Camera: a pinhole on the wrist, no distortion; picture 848 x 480 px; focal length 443.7 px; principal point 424.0 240.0 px. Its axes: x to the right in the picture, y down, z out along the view. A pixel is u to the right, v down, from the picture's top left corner.
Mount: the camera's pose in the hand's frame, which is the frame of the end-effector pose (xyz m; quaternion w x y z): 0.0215 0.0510 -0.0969 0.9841 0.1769 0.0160 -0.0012
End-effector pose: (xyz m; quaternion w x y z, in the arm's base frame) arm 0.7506 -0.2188 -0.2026 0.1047 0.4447 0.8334 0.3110
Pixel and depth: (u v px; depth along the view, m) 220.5 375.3 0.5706
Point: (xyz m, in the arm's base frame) 1.1177 -0.1755 -0.6138
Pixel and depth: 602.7 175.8 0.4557
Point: 0.6450 0.0161 -0.5199
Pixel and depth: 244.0 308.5 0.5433
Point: 1.0177 -0.1991 -0.6098
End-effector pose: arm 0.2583 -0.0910 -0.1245 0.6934 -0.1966 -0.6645 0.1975
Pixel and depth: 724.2 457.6 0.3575
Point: -0.0232 0.1370 0.0707
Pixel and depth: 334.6 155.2 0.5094
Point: -0.0910 -0.3069 -0.0497
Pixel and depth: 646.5 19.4 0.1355
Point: 0.2582 -0.0911 -0.0141
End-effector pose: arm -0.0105 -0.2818 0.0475 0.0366 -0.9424 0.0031 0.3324
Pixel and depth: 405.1 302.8 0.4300
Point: -0.2012 -0.2166 -0.2148
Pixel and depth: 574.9 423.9 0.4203
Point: -0.0943 -0.3216 -0.3432
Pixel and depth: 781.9 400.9 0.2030
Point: 0.0664 -0.3199 -0.1645
